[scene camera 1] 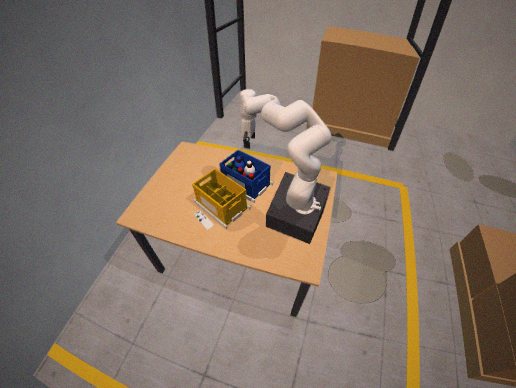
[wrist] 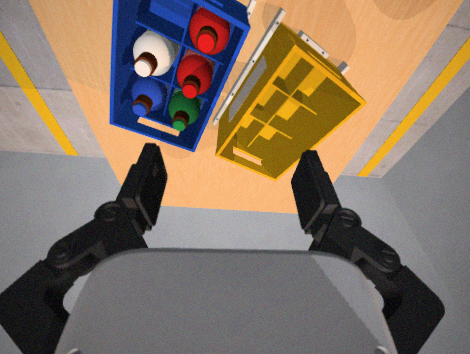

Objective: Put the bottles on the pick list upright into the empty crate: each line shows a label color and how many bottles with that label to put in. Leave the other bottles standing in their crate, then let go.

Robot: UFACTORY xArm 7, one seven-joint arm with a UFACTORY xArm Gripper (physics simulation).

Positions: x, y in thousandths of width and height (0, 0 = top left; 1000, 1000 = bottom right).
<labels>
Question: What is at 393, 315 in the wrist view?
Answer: A green bottle.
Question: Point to a blue bottle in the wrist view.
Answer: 318, 267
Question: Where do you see a white bottle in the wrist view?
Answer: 329, 154
</labels>
